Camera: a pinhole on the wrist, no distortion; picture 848 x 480 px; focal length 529.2 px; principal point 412.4 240.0 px. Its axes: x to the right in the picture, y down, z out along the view. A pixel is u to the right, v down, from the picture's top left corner.
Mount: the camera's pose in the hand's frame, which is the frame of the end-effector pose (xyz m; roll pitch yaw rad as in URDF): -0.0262 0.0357 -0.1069 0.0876 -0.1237 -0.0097
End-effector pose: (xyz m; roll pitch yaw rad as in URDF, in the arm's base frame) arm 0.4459 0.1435 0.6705 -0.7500 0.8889 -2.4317
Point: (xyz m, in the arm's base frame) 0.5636 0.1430 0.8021
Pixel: 93.8 315.4
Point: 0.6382 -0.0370 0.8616
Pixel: 273.2 414.6
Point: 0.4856 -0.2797 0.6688
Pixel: 696.5 394.2
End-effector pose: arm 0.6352 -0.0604 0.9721 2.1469 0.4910 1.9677
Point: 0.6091 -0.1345 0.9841
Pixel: outside the picture
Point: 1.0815 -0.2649 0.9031
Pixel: 222.9 236.6
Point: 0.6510 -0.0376 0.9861
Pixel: 635.6 255.9
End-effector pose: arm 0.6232 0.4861 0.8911 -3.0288 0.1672 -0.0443
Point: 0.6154 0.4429 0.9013
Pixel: 590.5 326.4
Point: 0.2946 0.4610 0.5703
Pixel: 214.9 333.0
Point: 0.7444 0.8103 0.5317
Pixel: outside the picture
